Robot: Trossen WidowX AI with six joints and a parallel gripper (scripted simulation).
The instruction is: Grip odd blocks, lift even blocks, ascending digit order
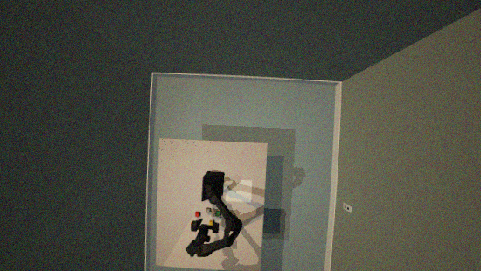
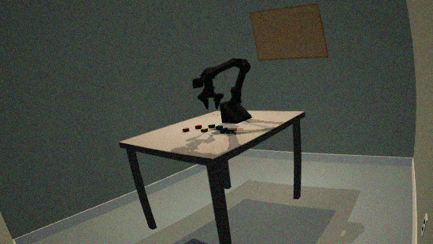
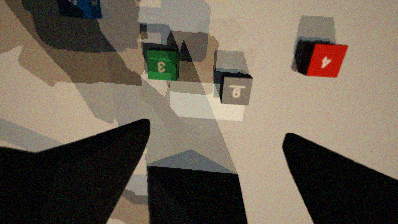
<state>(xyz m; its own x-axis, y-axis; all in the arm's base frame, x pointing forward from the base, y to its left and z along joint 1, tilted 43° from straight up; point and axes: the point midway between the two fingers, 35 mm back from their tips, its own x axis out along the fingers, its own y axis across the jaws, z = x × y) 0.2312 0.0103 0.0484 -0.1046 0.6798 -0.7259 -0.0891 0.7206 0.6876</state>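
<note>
My gripper tip is now 15 cm to the right of the blue block, 11 cm above it and 6 cm short of it. Also, from my gripper tip: grey block (11 cm below, 3 cm to the right); green block (11 cm below, 6 cm to the left, 1 cm ahead); yellow block (11 cm below, 10 cm ahead, 2 cm to the left).
</note>
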